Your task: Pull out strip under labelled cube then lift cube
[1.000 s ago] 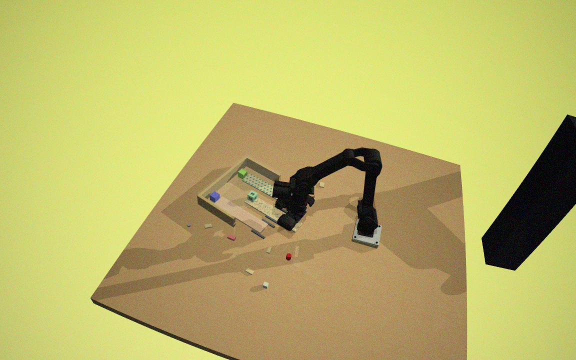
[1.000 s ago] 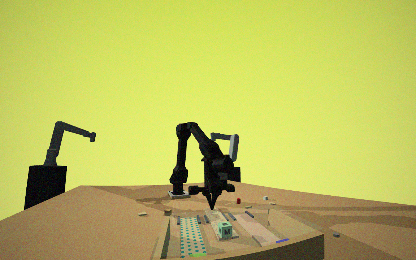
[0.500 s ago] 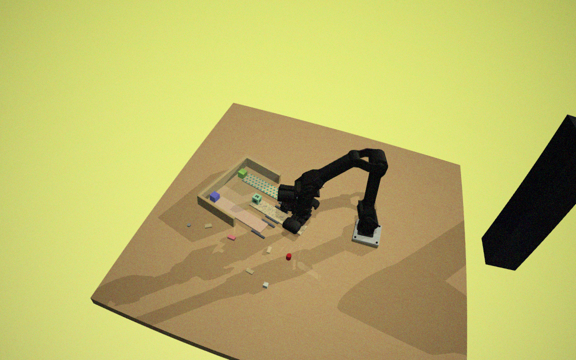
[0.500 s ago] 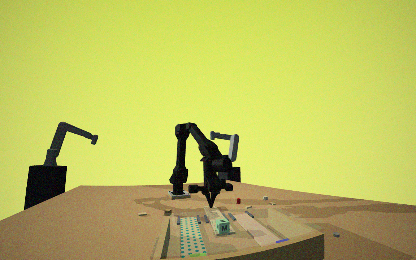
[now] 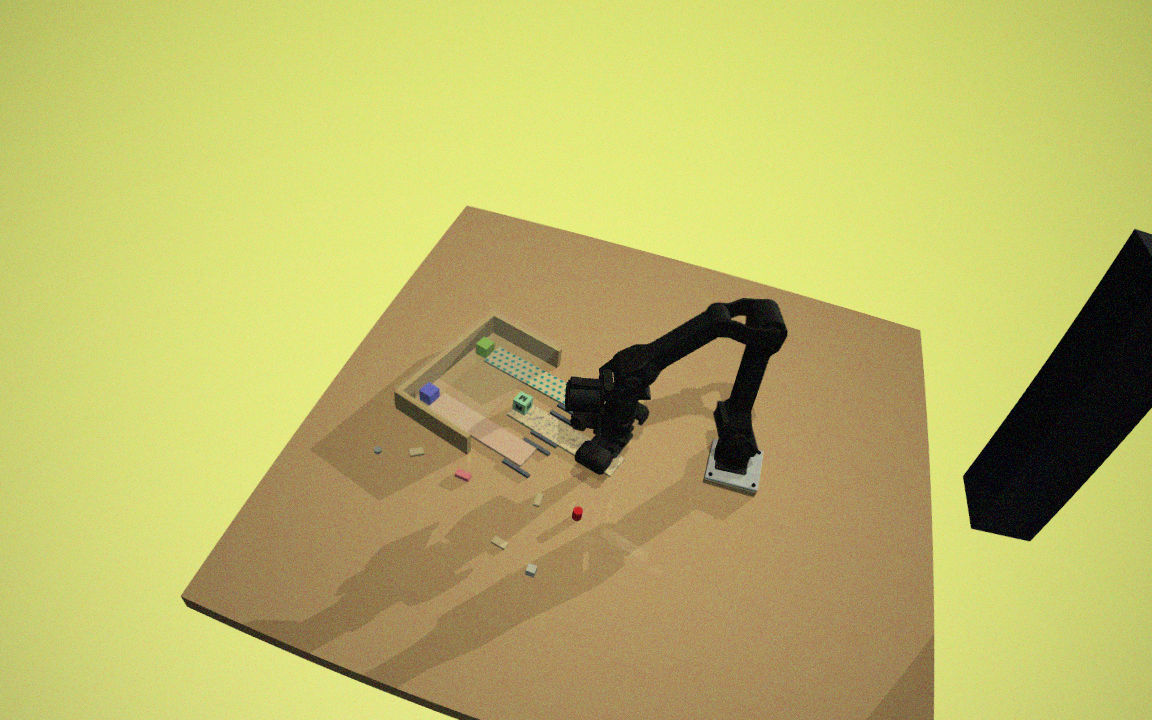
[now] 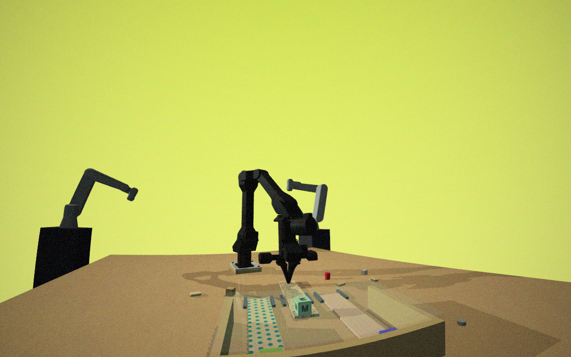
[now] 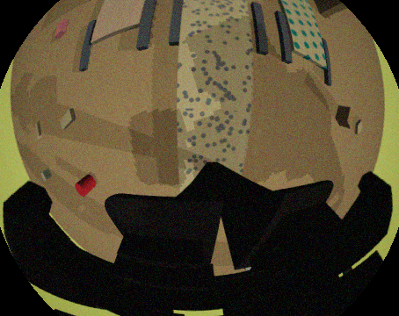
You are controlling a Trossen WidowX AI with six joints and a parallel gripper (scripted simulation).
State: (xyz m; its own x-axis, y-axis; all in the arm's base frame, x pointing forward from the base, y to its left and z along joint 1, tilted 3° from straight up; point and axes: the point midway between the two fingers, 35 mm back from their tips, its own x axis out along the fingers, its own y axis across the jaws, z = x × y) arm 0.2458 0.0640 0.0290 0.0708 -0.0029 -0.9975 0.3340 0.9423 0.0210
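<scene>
My gripper tip is 90 mm short of the beige speckled strip and 40 mm to the left of it. The rest, counted from my gripper tip: red cylinder 140 mm to the left, 30 mm ahead, 10 mm above; then mint-green labelled cube 200 mm ahead, 80 mm to the right, 20 mm above.
</scene>
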